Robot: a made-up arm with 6 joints. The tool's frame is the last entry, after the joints. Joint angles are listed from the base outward. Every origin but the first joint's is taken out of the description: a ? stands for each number. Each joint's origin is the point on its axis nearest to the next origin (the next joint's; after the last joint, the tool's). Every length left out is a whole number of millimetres.
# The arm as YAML. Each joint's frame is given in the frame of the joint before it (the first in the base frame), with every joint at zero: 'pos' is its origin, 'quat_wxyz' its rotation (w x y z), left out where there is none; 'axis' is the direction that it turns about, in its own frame. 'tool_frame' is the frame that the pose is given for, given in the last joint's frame.
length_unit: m
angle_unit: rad
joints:
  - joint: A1
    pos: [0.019, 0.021, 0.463]
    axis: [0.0, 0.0, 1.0]
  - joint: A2
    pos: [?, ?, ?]
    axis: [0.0, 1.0, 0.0]
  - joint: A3
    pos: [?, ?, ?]
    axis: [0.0, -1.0, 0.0]
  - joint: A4
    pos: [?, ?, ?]
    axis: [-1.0, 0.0, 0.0]
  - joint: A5
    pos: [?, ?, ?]
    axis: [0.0, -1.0, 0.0]
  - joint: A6
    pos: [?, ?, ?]
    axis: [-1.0, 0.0, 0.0]
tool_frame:
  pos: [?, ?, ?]
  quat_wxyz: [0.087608, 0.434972, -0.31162, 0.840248]
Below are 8 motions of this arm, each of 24 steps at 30 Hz.
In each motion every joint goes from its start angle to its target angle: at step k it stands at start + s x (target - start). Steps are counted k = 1, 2, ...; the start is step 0. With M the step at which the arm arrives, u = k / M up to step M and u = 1 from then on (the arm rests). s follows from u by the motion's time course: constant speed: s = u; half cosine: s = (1 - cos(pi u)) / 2; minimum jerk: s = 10 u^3 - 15 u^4 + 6 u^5.
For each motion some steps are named. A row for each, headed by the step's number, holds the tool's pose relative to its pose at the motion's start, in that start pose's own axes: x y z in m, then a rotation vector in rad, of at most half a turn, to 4 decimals.
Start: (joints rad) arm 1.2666 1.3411 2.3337 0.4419 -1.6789 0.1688
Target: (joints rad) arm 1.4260 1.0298 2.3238 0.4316 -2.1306 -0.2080
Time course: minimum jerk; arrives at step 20
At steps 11, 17, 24:
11: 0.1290 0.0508 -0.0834 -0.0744 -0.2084 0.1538
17: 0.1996 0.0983 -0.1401 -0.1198 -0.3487 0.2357
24: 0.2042 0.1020 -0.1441 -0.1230 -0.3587 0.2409

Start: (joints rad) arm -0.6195 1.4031 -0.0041 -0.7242 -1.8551 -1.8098
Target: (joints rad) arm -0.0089 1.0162 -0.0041 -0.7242 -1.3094 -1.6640
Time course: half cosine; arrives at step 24
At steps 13, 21, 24:
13: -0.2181 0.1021 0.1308 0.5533 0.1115 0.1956
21: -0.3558 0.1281 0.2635 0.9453 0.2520 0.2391
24: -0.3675 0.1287 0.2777 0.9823 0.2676 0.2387

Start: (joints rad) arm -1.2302 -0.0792 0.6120 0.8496 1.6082 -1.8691
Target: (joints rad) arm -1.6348 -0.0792 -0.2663 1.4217 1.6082 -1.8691
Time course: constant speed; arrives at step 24
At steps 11, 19, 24:
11: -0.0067 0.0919 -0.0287 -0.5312 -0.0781 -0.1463
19: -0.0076 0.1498 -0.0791 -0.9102 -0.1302 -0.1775
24: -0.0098 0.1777 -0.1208 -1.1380 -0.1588 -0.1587

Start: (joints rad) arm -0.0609 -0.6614 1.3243 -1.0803 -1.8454 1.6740
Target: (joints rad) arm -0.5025 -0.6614 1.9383 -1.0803 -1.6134 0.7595
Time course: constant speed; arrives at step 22
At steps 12, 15, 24:
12: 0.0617 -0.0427 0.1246 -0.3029 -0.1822 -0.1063
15: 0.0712 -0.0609 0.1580 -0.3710 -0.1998 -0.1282
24: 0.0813 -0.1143 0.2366 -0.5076 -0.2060 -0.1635

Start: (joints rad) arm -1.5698 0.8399 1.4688 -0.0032 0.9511 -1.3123
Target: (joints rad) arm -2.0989 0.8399 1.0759 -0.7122 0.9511 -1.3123
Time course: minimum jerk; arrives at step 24
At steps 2, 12, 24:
2: 0.0020 0.0001 0.0009 -0.0014 0.0033 -0.0002
12: 0.2043 -0.0189 0.0646 -0.0946 0.3591 0.0111
24: 0.4053 -0.0920 0.0746 -0.0811 0.7660 0.0870

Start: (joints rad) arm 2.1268 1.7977 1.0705 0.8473 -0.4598 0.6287
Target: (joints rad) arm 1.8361 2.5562 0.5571 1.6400 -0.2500 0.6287
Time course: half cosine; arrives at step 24
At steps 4, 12, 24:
4: -0.0354 -0.0498 0.0015 0.0787 -0.0177 -0.0294
12: -0.2276 -0.3861 -0.0806 0.6275 -0.0335 -0.1029
24: -0.3034 -0.7413 -0.3485 1.2483 0.1603 0.0933

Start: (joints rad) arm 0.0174 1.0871 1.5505 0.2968 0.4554 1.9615
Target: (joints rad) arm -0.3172 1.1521 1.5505 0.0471 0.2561 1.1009
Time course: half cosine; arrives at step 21
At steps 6, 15, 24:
6: -0.0264 -0.0098 -0.0515 -0.0382 -0.1264 0.1207
15: -0.1091 -0.0167 -0.2329 -0.2298 -0.6014 0.4378
24: -0.1315 -0.0108 -0.2901 -0.3110 -0.7549 0.5067

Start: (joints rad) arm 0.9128 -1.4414 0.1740 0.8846 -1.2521 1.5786
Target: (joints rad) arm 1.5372 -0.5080 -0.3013 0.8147 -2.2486 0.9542
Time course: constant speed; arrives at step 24
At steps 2, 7, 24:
2: -0.0352 -0.0099 0.0828 0.1462 -0.0011 0.1009
7: -0.0906 -0.0648 0.2834 0.5270 -0.0259 0.2797
24: 0.0629 -0.3850 0.7556 1.6529 -0.2234 -0.1260

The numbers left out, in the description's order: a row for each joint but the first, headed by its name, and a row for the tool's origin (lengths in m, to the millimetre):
A2: 0.017 0.015 0.0
A3: -0.004 0.0 0.713
A4: 0.23 0.0 0.019
A5: 0.0 -0.109 0.012
A6: 0.036 0.0 0.028
tool: 0.0 -0.012 0.005

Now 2 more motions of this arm.
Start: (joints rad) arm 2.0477 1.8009 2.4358 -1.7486 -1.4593 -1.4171
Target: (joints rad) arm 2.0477 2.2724 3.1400 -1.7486 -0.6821 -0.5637
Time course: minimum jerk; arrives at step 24
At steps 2, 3, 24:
2: 0.0009 0.0007 0.0007 0.0063 0.0010 -0.0019
3: 0.0028 0.0023 0.0023 0.0199 0.0032 -0.0058
24: 0.1184 0.2141 0.1280 1.2106 0.3647 -0.1942

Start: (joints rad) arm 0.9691 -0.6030 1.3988 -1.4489 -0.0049 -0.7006
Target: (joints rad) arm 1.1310 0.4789 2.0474 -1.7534 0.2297 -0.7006
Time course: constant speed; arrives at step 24
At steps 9, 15, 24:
9: 0.1941 0.1561 0.2262 -0.1296 0.1070 0.1934
15: 0.3416 0.3003 0.3189 -0.2133 0.1891 0.3209
24: 0.5637 0.5539 0.3541 -0.3350 0.3287 0.5074

